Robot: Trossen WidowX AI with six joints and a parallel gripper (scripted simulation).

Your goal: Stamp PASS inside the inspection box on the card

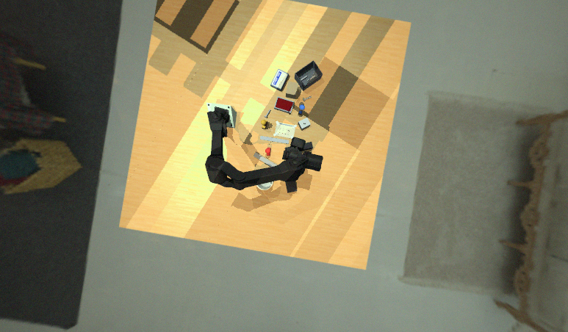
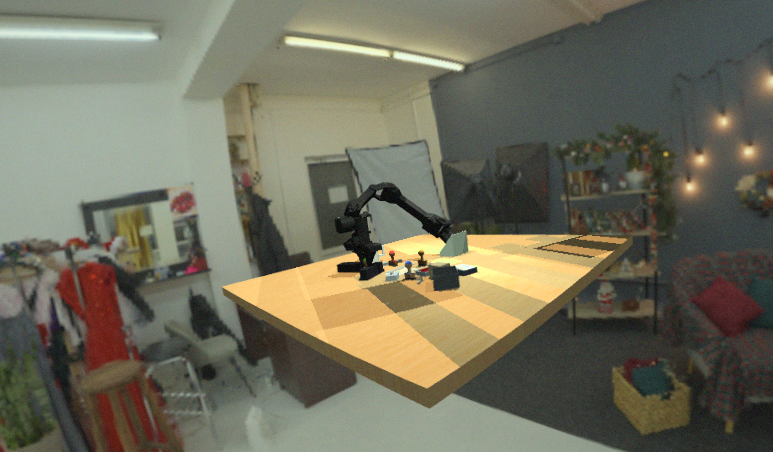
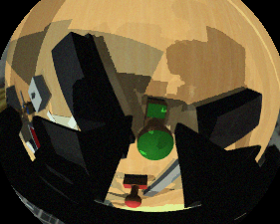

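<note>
The green-knobbed PASS stamp lies right at my gripper tip. Also, from my gripper tip: red stamp (13 cm behind, 1 cm to the left); grey bar (13 cm behind, 4 cm to the right, 2 cm below); white card (7 cm behind, 14 cm to the left, 3 cm below).
</note>
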